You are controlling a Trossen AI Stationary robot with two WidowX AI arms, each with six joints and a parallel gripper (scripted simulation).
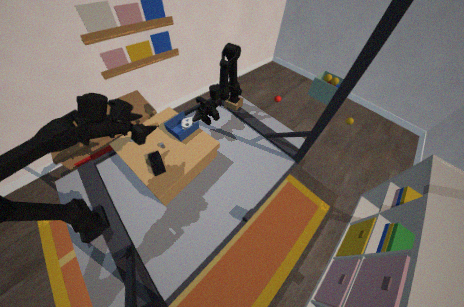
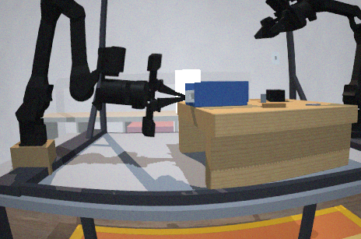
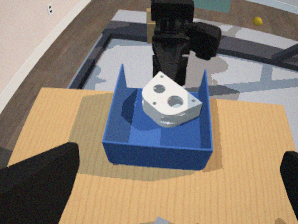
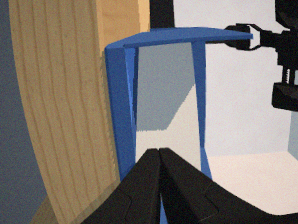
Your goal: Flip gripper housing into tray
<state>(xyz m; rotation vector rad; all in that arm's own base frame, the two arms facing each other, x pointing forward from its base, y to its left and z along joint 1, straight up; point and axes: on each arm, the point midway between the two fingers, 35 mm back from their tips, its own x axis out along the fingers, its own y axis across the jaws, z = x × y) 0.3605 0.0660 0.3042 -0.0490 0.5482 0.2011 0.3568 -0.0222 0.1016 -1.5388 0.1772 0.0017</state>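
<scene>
Now: right hand 12 cm to the right of the blue tray and 2 cm short of it. The rest, counted from my right hand: wooden block 22 cm to the left, 8 cm below, 2 cm ahead.
</scene>
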